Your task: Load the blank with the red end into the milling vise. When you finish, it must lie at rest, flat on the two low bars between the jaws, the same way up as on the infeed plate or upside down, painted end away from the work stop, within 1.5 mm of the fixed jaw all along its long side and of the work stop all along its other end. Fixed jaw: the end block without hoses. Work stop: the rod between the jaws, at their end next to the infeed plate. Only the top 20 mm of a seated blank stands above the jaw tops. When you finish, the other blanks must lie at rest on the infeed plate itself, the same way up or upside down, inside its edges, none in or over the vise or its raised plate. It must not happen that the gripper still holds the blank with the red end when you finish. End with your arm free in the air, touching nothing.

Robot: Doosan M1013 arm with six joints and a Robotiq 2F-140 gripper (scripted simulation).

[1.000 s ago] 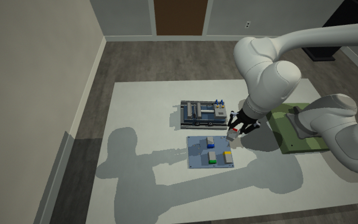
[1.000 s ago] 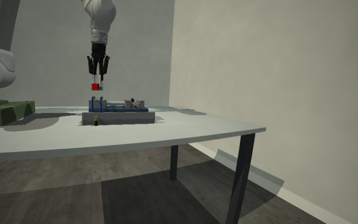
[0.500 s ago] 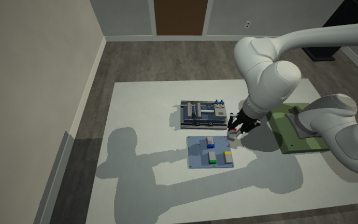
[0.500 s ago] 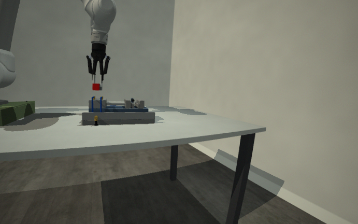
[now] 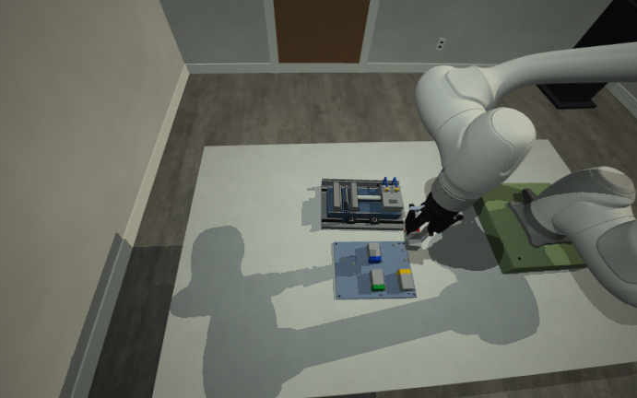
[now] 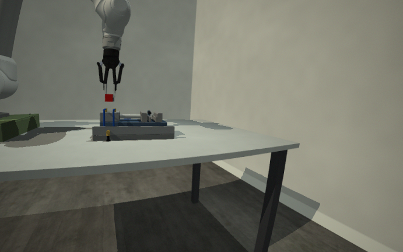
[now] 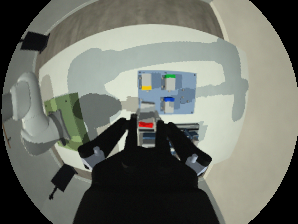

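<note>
Now: hand 200 mm to the left of the vise, 150 mm above it and 90 mm short of it. The rest, counted from my hand: yellow-ended blank 160 mm below, 90 mm to the left, 10 mm ahead; blue-ended blank 160 mm below, 90 mm ahead, 10 mm to the right; red-ended blank 30 mm below.
</note>
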